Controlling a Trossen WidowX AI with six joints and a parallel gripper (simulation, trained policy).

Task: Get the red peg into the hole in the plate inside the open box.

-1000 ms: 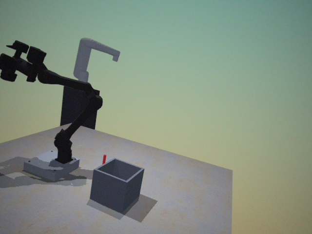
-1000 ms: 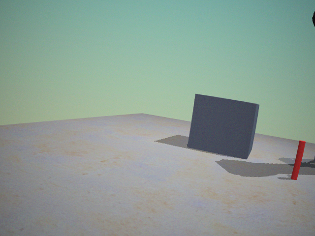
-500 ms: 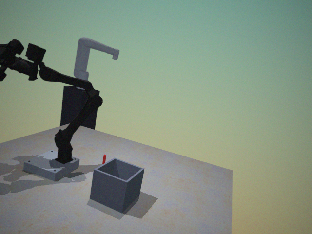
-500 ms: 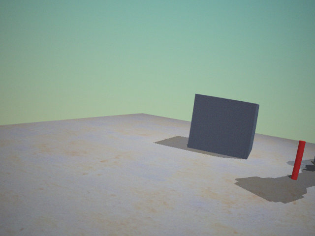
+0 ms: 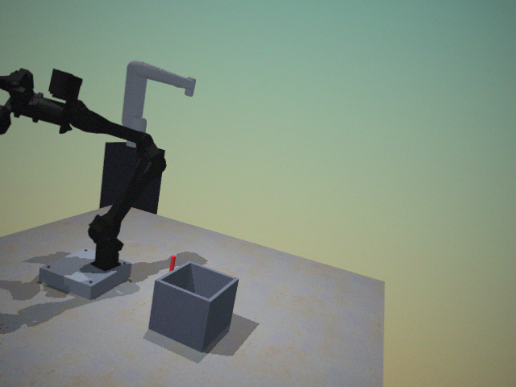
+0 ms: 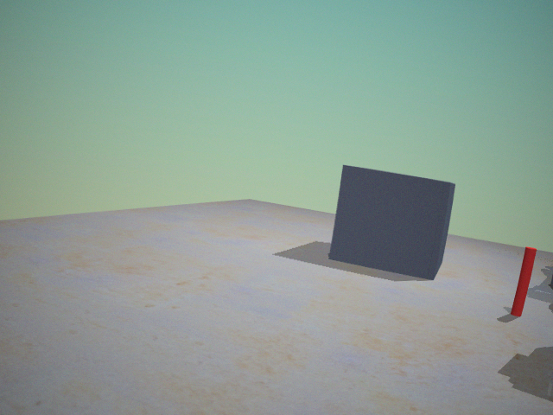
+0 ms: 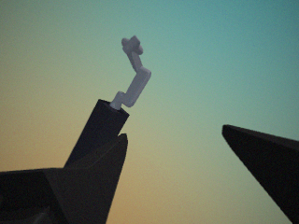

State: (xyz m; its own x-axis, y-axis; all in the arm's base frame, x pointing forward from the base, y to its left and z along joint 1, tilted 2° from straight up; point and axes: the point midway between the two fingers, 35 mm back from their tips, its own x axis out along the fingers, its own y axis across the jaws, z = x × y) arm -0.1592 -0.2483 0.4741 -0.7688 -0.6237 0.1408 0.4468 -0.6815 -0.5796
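The red peg is 480 mm below my gripper tip, 430 mm to the left of it and 330 mm ahead of it.
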